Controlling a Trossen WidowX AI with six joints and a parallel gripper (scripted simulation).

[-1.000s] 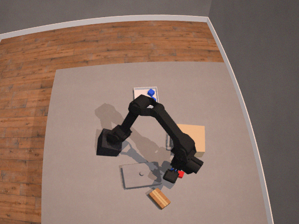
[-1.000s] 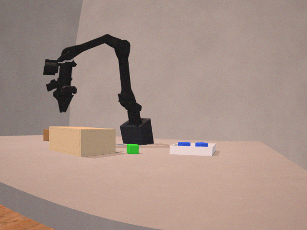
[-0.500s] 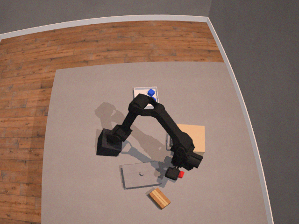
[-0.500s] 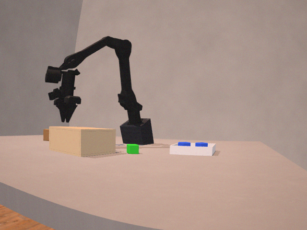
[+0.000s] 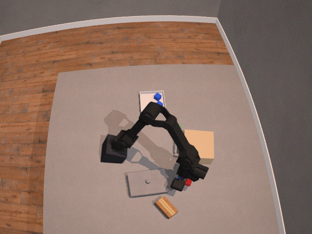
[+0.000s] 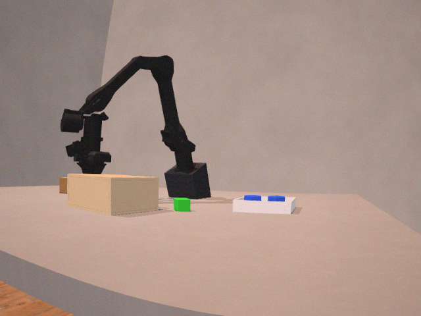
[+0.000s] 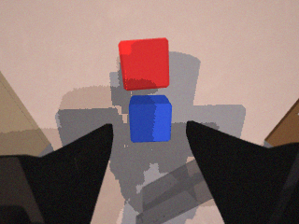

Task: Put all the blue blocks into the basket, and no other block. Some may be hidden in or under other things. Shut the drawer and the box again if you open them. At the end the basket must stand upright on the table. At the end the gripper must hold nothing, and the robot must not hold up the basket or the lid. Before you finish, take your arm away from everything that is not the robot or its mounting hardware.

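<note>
The red block lies 3 cm ahead of my hand, 3 cm to the right of it and 6 cm below it. Round my hand: grey box 17 cm behind, 2 cm to the left, 6 cm below; then tan drawer cabinet 15 cm ahead, 14 cm to the left, 4 cm below; then knobbed lid 17 cm behind, 2 cm to the left, 2 cm below.
</note>
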